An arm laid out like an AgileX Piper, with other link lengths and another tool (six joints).
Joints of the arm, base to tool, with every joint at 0 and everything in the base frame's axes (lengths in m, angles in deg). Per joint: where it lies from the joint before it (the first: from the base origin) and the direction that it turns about. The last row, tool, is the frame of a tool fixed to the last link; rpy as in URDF.
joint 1: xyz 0 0 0.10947 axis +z
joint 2: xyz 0 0 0 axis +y
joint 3: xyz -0.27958 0 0.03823 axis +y
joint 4: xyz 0.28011 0 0.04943 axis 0.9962 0 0.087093
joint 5: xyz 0 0 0 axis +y
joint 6: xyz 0.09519 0 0.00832 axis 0.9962 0 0.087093
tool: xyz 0.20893 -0.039 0.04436 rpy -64.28 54 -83.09
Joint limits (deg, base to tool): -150..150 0..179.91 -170..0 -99.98..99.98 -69.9..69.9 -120..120
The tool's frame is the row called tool.
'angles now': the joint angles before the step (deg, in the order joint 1, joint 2, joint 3, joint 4, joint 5, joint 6). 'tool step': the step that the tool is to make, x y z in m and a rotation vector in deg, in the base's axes. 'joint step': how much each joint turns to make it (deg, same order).
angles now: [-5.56 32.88 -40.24 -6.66 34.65 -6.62]
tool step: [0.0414 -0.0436 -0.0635 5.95 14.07 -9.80]
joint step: [-0.79 20.52 -10.00 -7.86 5.82 14.05]
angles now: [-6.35 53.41 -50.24 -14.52 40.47 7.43]
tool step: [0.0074 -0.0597 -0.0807 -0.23 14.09 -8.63]
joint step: [-4.91 16.41 -4.73 -5.51 3.26 4.57]
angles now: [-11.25 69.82 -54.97 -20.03 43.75 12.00]
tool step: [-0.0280 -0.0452 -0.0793 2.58 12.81 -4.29]
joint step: [-7.95 10.92 -1.37 2.49 2.25 -6.00]
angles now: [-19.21 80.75 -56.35 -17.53 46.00 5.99]
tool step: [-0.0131 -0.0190 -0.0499 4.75 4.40 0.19]
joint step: [-7.23 6.34 -0.05 7.22 -2.26 -10.70]
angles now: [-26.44 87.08 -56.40 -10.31 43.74 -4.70]
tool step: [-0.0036 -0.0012 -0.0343 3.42 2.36 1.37]
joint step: [-2.92 4.59 -0.02 4.54 -1.53 -6.63]
